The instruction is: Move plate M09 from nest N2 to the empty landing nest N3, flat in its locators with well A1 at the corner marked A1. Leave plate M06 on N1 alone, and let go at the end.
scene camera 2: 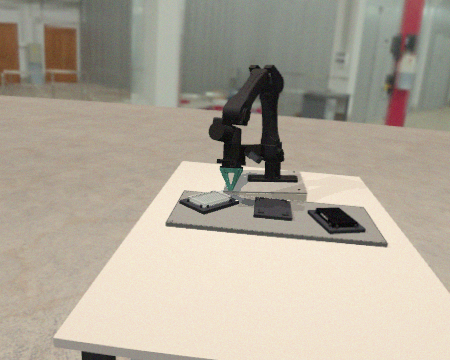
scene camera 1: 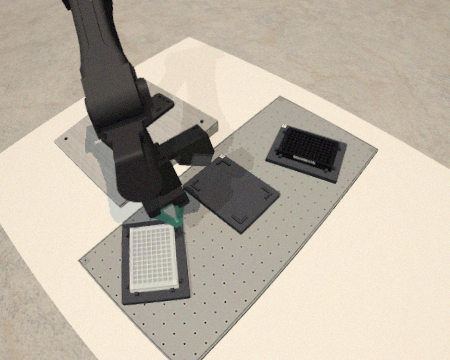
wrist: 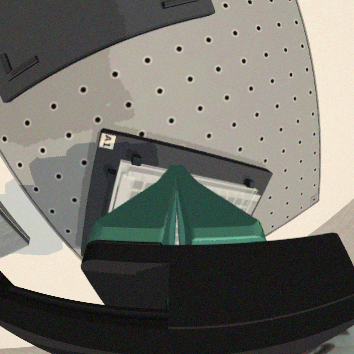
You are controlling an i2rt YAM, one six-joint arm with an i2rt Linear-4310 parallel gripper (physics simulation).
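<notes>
A white plate [scene camera 1: 152, 257] [scene camera 2: 210, 199] [wrist: 135, 175] lies within the locators of the left dark nest [scene camera 1: 184, 290] [wrist: 125, 145], whose A1 label [wrist: 107, 140] shows in the wrist view. A black plate [scene camera 1: 309, 147] [scene camera 2: 335, 216] sits on the right nest [scene camera 1: 272, 157]. The middle nest [scene camera 1: 230, 195] [scene camera 2: 272, 207] [wrist: 60, 35] is empty. Plate and nest names cannot be read, nor can well A1. My gripper [scene camera 1: 176, 225] [scene camera 2: 230, 190] [wrist: 176, 173] is shut with its green fingertips together and nothing between them. It is above the white plate's end nearest the robot base and hides part of it in the wrist view.
The nests stand on a grey perforated board [scene camera 1: 225, 280] [scene camera 2: 240, 227] [wrist: 170, 105] on a cream table [scene camera 1: 350, 280] [scene camera 2: 225, 290]. The arm's grey base plate [scene camera 1: 80, 150] [scene camera 2: 300, 182] is behind the board. The middle nest is beside the left nest, with a strip of board between them.
</notes>
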